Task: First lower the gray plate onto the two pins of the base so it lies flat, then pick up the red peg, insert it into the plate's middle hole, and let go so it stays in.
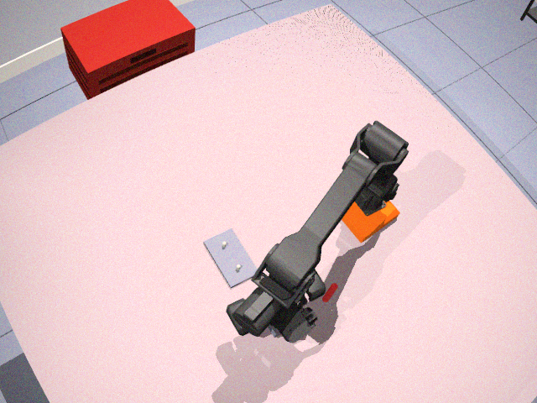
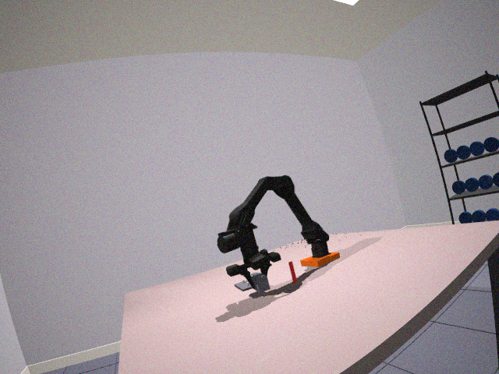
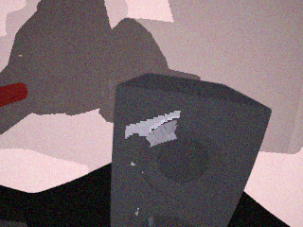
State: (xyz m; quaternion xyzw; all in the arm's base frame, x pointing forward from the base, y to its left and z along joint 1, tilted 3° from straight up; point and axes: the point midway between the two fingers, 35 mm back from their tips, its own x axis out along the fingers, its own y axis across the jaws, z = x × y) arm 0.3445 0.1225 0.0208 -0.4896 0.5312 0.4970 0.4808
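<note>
My gripper tip is 120 mm past the red peg, 30 mm to the right of it and 10 mm below it. The rest, counted from my gripper tip: gray plate: 30 mm above.
</note>
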